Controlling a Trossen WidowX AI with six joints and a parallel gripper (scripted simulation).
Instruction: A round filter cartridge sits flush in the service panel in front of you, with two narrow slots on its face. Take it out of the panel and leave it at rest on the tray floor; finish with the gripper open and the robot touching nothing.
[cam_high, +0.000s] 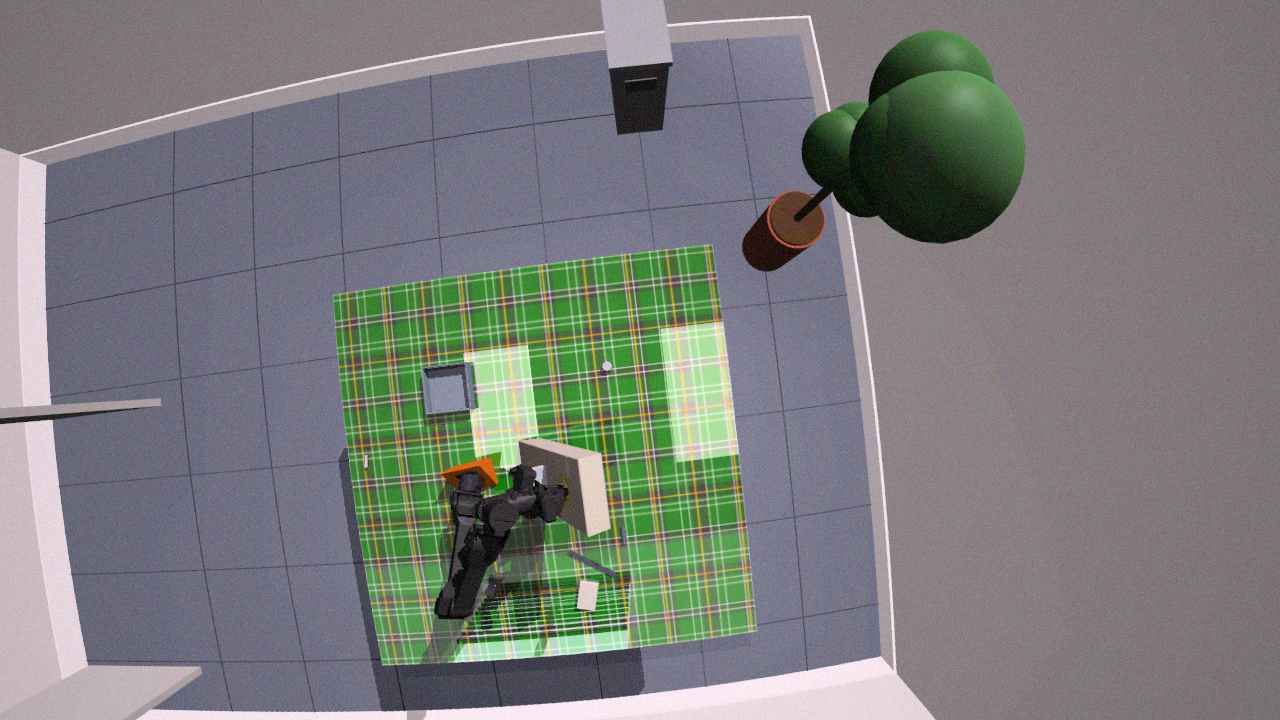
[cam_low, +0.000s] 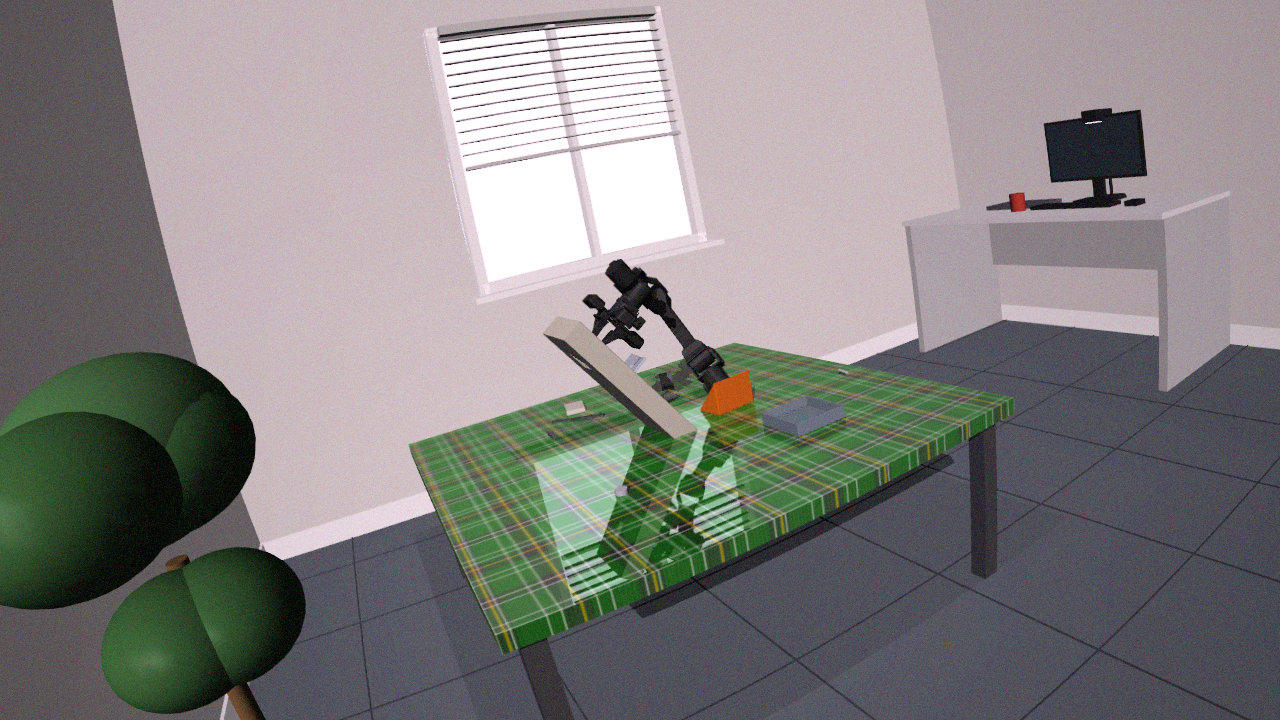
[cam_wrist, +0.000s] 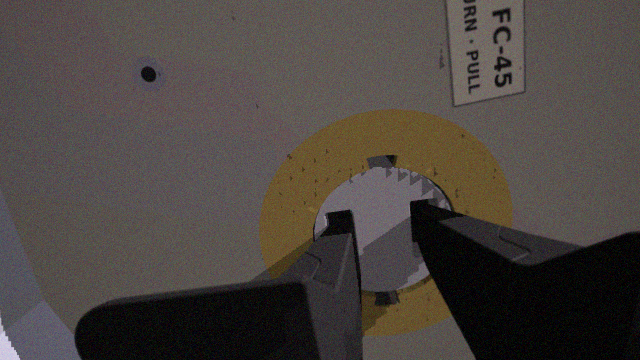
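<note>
The round filter cartridge lies 1 cm ahead of my gripper tip and 1 cm below it. The rest, counted from my gripper tip: grey tray 35 cm behind, 35 cm to the left, 27 cm below.
</note>
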